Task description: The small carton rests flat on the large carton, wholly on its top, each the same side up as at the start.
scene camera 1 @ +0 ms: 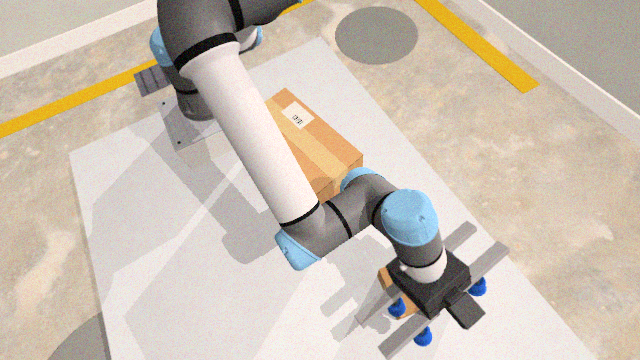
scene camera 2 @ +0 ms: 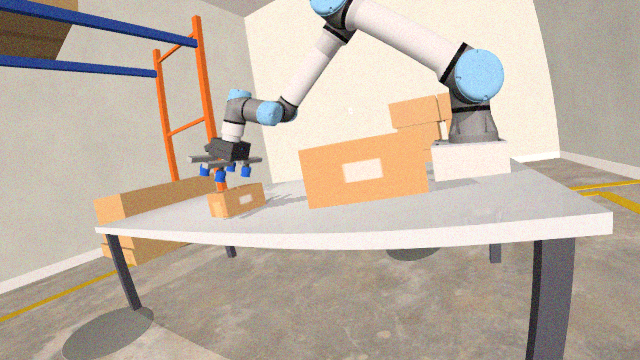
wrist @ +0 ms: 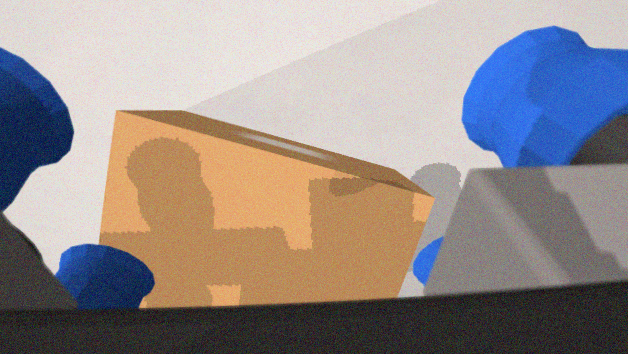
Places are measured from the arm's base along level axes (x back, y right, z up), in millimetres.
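Where they show: hand, tool point: [scene camera 2: 225,175] [wrist: 277,202]; arm's base, link origin: [scene camera 2: 473,140].
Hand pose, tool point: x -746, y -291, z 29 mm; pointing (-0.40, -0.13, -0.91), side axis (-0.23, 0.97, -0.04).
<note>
Each offset is from my tool point to the top centre of the thing.
The small carton @(dy -10, dx +45, dz -48 mm) [scene camera 1: 408,305] [scene camera 2: 231,204] [wrist: 260,200] stands flat on the white table [scene camera 1: 175,320] [scene camera 2: 350,240] [wrist: 150,40], apart from the large carton. My gripper [scene camera 1: 436,310] [scene camera 2: 225,171] hangs above it, nearly level, with a gap between the blue cups and the carton's top in scene camera 2. No cup holds anything. In scene camera 1 the gripper hides much of the small carton. The large carton @(dy +98, dx +464, dz +28 mm) [scene camera 1: 340,145] [scene camera 2: 325,175] rests on the table nearer the arm's base. The forearm hides part of its top in scene camera 1; no carton shows on it.
The arm's base stands on a white block [scene camera 2: 470,162] beside the large carton. Stacked cartons [scene camera 2: 412,114] show behind it. More cartons [scene camera 2: 160,197] are stacked beyond the table's far left end, near a rack [scene camera 2: 201,75] with orange posts and blue beams.
</note>
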